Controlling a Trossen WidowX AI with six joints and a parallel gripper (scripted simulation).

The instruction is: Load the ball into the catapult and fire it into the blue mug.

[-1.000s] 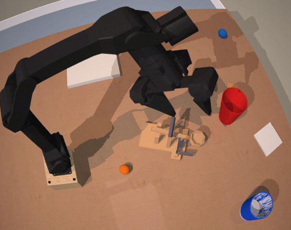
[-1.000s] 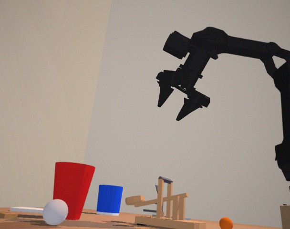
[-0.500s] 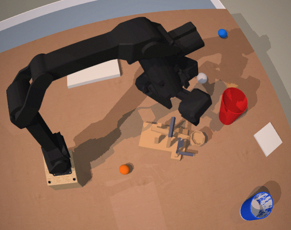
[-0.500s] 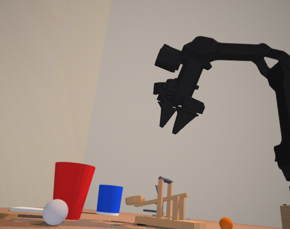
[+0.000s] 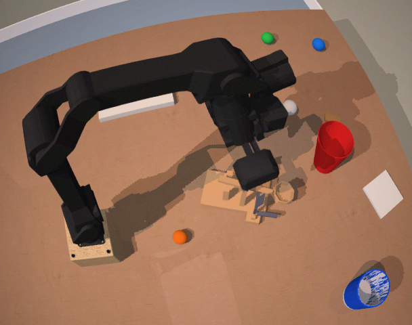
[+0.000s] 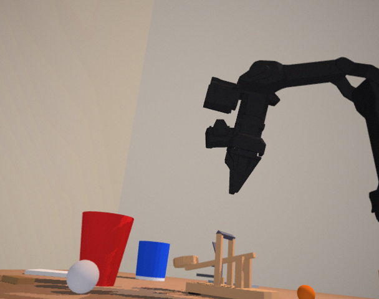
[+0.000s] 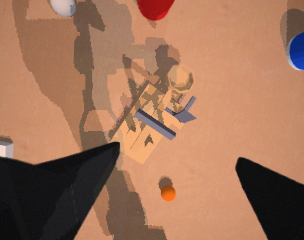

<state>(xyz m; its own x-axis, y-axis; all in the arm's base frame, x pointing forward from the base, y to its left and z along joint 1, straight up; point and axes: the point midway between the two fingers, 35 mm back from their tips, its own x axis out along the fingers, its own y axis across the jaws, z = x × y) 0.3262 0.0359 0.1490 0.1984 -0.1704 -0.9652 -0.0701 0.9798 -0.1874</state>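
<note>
Now: the catapult upright frame 10 cm below my gripper tip, 1 cm to the left of it and 1 cm ahead of it. Also, from my gripper tip: orange ball: 17 cm below, 14 cm behind, 6 cm to the right; then red cup: 23 cm ahead, 16 cm below, 4 cm to the left; then catapult: 13 cm below, 3 cm ahead, 2 cm to the right.
</note>
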